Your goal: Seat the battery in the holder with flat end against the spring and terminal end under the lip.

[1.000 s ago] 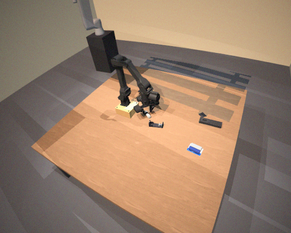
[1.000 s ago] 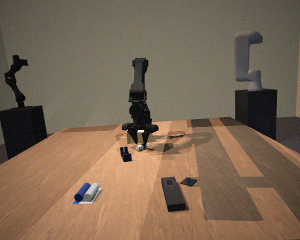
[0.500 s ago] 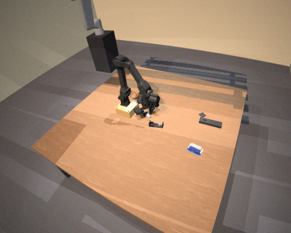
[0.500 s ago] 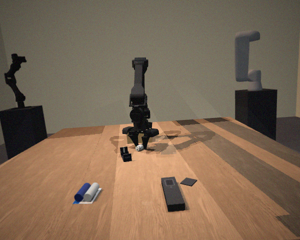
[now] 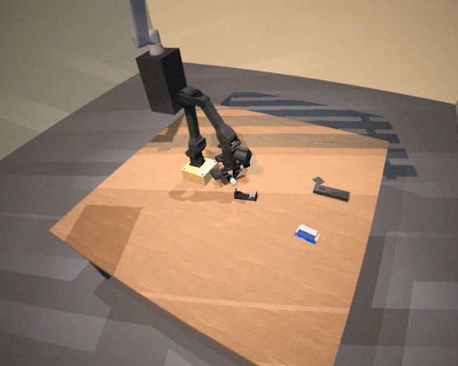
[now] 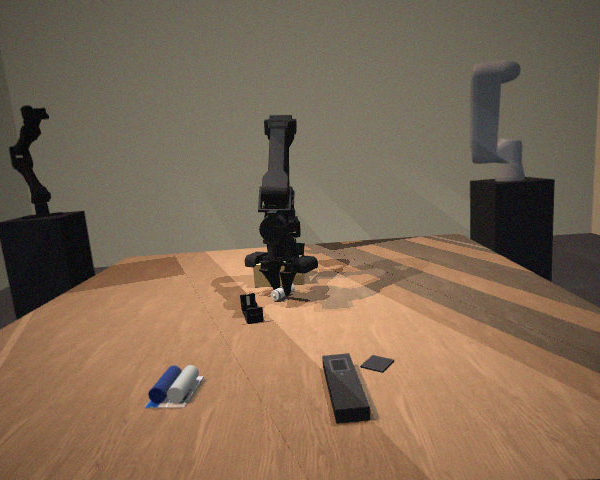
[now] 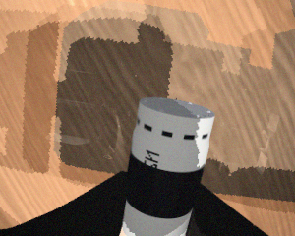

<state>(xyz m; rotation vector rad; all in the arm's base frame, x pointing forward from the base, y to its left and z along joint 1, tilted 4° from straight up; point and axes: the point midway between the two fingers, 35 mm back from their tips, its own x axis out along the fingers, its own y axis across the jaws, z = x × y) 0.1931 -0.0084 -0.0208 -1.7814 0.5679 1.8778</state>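
Now: the grey plate 13 cm ahead of my gripper tip, 7 cm to the right of it and 1 cm above it. Round my gripper tip: black cover: 39 cm ahead, 15 cm to the left, 1 cm below; card: 42 cm ahead, 17 cm to the right; battery: 1 cm above.
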